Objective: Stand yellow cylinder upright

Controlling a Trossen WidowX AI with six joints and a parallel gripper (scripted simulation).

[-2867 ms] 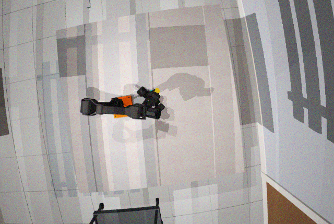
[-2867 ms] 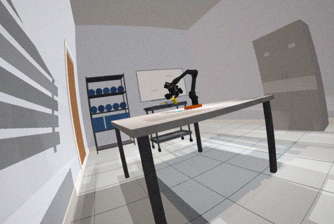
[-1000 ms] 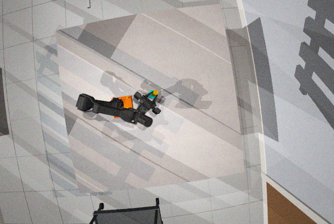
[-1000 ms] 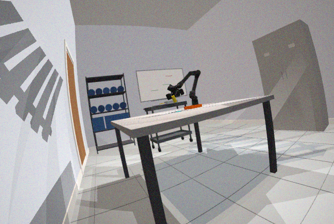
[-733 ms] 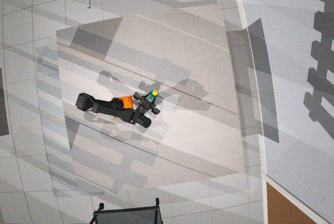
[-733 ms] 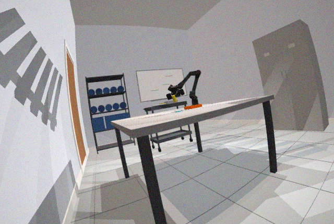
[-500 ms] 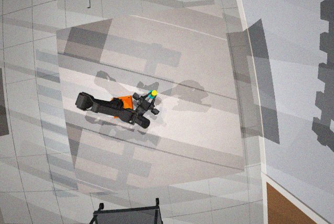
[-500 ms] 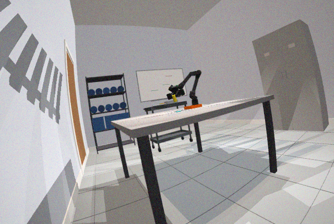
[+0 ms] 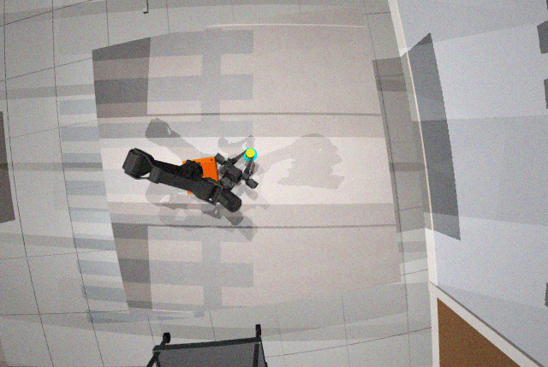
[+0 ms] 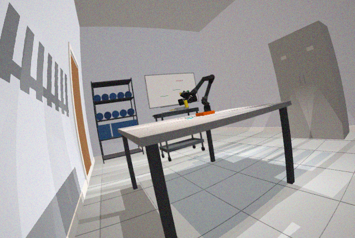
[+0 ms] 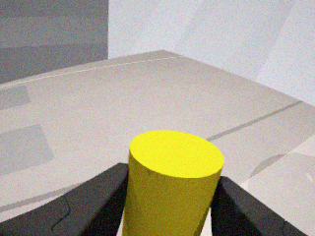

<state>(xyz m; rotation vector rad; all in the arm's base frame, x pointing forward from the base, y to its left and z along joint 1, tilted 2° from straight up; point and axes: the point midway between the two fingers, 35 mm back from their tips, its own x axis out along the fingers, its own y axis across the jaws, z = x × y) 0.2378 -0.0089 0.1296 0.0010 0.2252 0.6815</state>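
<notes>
The cyan circle lies 1 cm behind my gripper tip and 16 cm below it. Also, from my gripper tip: yellow tall cylinder: 2 cm below.
</notes>
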